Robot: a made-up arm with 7 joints. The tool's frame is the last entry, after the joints. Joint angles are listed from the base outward.
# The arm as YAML. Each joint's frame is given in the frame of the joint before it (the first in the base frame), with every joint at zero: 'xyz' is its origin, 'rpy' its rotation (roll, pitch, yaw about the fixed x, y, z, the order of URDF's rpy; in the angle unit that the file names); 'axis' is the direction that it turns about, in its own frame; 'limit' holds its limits. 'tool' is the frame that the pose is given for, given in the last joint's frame.
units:
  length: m
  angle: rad
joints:
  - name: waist
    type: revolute
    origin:
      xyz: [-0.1, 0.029, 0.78]
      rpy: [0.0, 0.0, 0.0]
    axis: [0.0, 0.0, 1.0]
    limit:
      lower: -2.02
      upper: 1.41
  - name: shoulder
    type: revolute
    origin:
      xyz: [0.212, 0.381, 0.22]
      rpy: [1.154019, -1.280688, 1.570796]
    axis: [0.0, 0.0, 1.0]
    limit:
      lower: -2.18
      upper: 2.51
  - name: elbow
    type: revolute
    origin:
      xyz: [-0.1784, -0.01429, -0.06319]
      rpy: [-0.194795, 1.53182, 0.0]
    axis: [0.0, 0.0, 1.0]
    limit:
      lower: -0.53
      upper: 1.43
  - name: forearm
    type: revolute
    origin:
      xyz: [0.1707, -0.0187, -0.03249]
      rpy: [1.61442, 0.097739, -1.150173]
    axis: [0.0, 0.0, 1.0]
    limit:
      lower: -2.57
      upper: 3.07
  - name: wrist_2
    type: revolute
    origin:
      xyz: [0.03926, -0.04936, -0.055]
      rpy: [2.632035, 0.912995, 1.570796]
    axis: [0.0, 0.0, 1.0]
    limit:
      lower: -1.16
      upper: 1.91
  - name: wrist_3
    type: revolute
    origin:
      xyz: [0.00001, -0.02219, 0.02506]
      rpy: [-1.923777, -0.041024, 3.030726]
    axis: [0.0, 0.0, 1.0]
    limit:
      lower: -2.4
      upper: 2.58
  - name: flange
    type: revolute
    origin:
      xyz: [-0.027, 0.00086, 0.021]
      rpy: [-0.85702, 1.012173, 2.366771]
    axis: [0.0, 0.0, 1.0]
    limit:
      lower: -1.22
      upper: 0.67
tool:
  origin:
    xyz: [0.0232, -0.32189, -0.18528]
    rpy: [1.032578, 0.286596, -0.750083]
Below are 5 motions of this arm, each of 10 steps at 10 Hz.
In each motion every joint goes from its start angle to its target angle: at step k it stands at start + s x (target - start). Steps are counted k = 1, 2, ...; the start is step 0. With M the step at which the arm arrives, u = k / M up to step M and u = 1 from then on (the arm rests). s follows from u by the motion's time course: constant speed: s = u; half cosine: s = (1 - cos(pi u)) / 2; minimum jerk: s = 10 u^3 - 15 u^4 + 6 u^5.
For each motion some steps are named. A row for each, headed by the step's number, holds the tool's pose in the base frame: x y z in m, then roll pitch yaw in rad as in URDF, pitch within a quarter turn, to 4 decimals.
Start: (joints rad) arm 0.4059 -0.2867 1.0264 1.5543 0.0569 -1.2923 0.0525
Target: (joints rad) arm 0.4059 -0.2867 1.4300 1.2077 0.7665 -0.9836 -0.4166
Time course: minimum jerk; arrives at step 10
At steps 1, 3, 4, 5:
1: -0.4964 0.4416 0.7048 2.9311 -0.0542 1.7543
3: -0.4924 0.3712 0.6544 2.9001 0.1288 1.8616
4: -0.4728 0.2965 0.6124 2.8704 0.3111 1.9584
5: -0.4294 0.2085 0.5750 2.8317 0.5250 2.0581

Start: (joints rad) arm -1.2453 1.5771 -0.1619 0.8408 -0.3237 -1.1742 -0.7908
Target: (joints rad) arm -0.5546 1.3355 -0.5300 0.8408 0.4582 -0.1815 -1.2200
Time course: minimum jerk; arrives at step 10
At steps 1, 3, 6, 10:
1: 0.8912 0.1276 1.1975 -2.4632 -0.6552 -1.2291
3: 0.8996 0.2152 1.1397 -2.4711 -0.4071 -1.0673
6: 0.7863 0.5607 0.9391 -2.4244 0.4153 -0.6528
10: 0.6035 0.7490 0.8404 -2.4182 0.8908 -0.4906

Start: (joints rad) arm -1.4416 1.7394 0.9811 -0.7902 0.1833 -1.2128 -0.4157
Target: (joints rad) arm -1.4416 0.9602 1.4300 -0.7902 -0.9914 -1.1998 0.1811
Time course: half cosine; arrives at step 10
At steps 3, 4, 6, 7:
3: 0.6581 -0.3752 0.9624 0.7302 -1.0493 -0.2656
4: 0.7126 -0.3206 0.9585 0.3617 -0.8289 0.1584
6: 0.7934 -0.1569 0.8379 0.1627 -0.2154 0.6365
7: 0.7852 -0.0757 0.7466 0.2053 0.0475 0.8320

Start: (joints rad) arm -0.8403 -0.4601 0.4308 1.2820 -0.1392 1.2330 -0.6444
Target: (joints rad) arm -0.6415 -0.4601 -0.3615 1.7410 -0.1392 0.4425 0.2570
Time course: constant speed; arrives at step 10
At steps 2, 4, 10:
2: -0.0664 0.0694 0.7946 2.9288 -0.5530 -2.4357
4: -0.0581 0.0970 0.8038 2.8996 -0.6398 -2.4722
10: -0.0026 0.1575 0.8558 3.0079 -0.8825 -2.6443

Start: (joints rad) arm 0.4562 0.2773 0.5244 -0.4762 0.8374 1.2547 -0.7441
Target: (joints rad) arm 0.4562 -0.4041 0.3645 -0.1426 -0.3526 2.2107 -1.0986
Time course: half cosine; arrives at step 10
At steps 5, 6, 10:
5: -0.2501 0.2279 1.0697 -1.2233 -0.9658 -2.4774
6: -0.2211 0.1943 1.0737 -1.4099 -0.9369 -2.1267
10: -0.1537 0.1236 1.0648 -1.7072 -0.7023 -1.5313

